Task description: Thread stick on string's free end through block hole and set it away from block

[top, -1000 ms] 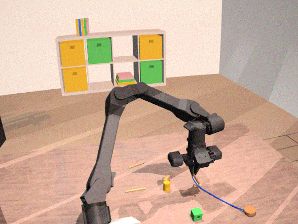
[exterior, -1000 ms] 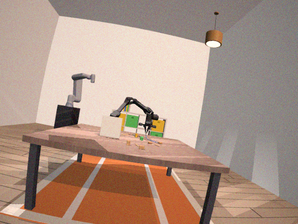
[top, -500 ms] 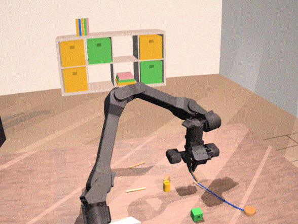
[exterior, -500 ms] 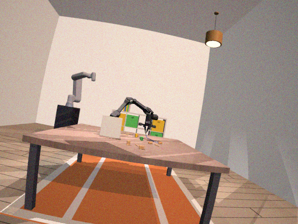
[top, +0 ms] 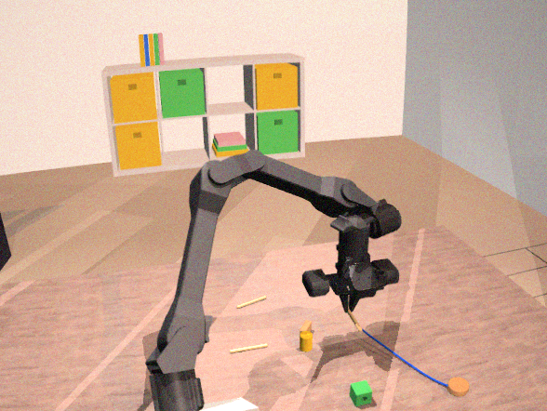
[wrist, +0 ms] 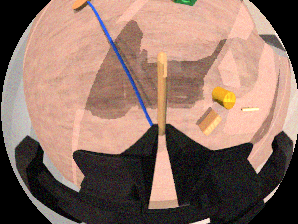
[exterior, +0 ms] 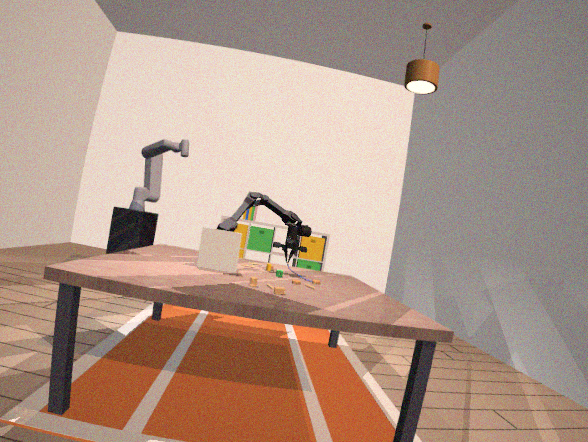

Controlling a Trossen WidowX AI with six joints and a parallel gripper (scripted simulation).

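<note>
Now: the yellow cylinder 90 mm behind my gripper tip, 30 mm to the right of it and 40 mm below it. From my gripper tip the other things lie so: green block: 20 mm behind, 190 mm to the right, 40 mm below; then round wooden button: 160 mm ahead, 210 mm to the right, 50 mm below; then thin wooden stick: 20 mm to the right.
</note>
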